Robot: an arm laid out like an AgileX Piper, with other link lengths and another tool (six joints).
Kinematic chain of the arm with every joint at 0, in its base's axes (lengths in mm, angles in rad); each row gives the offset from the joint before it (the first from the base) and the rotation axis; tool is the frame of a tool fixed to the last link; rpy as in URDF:
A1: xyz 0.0 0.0 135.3 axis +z
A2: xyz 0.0 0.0 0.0 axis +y
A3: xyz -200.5 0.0 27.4 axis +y
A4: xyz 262.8 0.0 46.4 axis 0.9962 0 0.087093
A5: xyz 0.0 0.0 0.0 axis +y
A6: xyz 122.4 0.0 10.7 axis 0.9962 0 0.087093
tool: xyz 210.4 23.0 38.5 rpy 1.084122 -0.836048 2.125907
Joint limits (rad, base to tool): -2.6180..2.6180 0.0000..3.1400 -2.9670..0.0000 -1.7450..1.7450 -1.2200..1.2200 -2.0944..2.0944
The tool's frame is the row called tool.
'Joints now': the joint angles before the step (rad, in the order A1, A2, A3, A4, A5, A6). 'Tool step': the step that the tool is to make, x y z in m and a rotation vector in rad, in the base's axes. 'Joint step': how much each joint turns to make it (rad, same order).
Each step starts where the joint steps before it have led.
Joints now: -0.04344, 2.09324, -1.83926, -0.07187, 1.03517, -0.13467
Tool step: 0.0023, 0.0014, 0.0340, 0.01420, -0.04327, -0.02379
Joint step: 0.00000, -0.07146, -0.00122, 0.00791, 0.03145, 0.02236
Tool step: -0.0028, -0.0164, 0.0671, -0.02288, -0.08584, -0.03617
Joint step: -0.01417, -0.14282, -0.00294, -0.02716, 0.06043, 0.01997
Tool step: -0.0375, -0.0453, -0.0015, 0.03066, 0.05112, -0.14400
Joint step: -0.09396, -0.08746, 0.08473, 0.00227, 0.06112, 0.05025
